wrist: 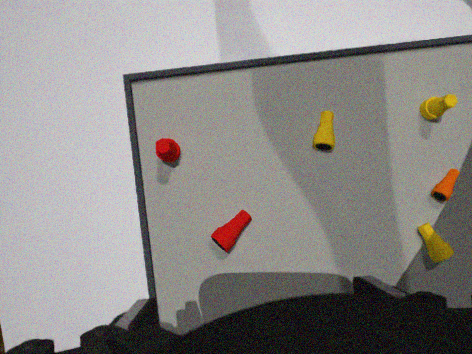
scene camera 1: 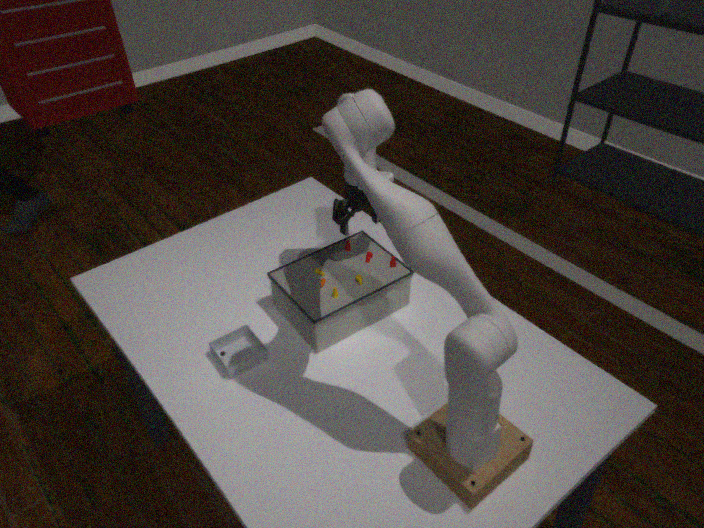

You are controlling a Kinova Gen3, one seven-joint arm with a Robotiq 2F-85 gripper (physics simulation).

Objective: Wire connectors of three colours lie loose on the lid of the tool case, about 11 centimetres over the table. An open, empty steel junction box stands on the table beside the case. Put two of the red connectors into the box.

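Places are measured from the arm's base along level axes (x ahead, y left, z up), in metres.
Pixels of known places: gripper, between the fingertips: (scene camera 1: 360, 228); arm's base, origin of its link: (scene camera 1: 469, 445).
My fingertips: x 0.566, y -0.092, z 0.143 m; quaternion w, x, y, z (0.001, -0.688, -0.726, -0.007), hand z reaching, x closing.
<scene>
For each thing: its middle in the pictures, then the offset to it from my fingertips. "*": a spot on its surface instead.
- lid, a spot on its surface: (wrist: 200, 110) (scene camera 1: 391, 274) * dx -0.109, dy -0.026, dz -0.086 m
- tool case, a spot on its surface: (scene camera 1: 358, 321) * dx -0.146, dy +0.095, dz -0.158 m
- red connector, middle of its body: (wrist: 166, 148) (scene camera 1: 393, 261) dx -0.082, dy -0.048, dz -0.073 m
- steel junction box, middle of its body: (scene camera 1: 238, 351) dx -0.065, dy +0.380, dz -0.177 m
Three red connectors are on the lid (scene camera 1: 383, 279) (wrist: 200, 110) of the tool case (scene camera 1: 358, 321). One red connector (scene camera 1: 392, 262) (wrist: 167, 150) stands near the lid's edge, one (scene camera 1: 369, 256) (wrist: 231, 231) lies on its side, and one (scene camera 1: 348, 246) is near the far corner, hidden in the wrist view. My gripper (scene camera 1: 359, 224) (wrist: 257, 310) is open and empty, above the far corner side of the lid, close to that third red connector. The steel junction box (scene camera 1: 224, 362) stands open on the table, left of the case in the scene view; it does not show in the wrist view.
Several other connectors lie on the lid: yellow ones (scene camera 1: 358, 279) (wrist: 325, 131), (scene camera 1: 334, 292) (wrist: 437, 107), (scene camera 1: 319, 272) (wrist: 435, 243) and an orange one (scene camera 1: 322, 281) (wrist: 445, 185). The lid has a dark raised-looking edge. The arm's wooden base (scene camera 1: 500, 463) is at the table's near right.
</scene>
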